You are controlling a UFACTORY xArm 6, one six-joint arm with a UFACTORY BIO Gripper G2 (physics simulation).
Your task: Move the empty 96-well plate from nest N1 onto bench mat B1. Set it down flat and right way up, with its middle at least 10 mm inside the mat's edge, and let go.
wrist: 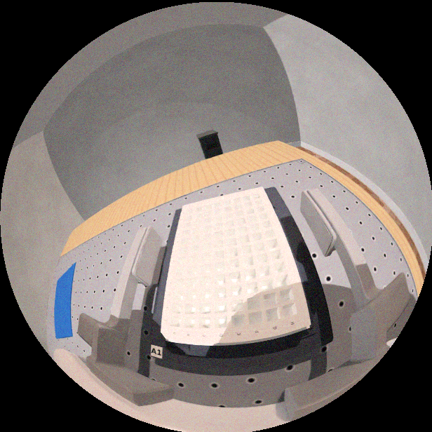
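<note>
The white 96-well plate (230,265) sits right way up in the dark nest (215,360), between my fingers in the wrist view. A small tag reading A1 is at the nest's near left corner. My gripper (235,242) is open, with one finger pad standing off each long side of the plate and a gap on both sides. A blue patch (64,305), which looks like the bench mat, shows in part at the far left. The nest's name N1 cannot be read.
A grey board (107,250) with rows of holes lies under the nest. Wooden bench top (175,185) runs beyond it. A black upright object (210,144) stands farther back, in front of grey walls. The gripper's shadow falls over the near part of the plate.
</note>
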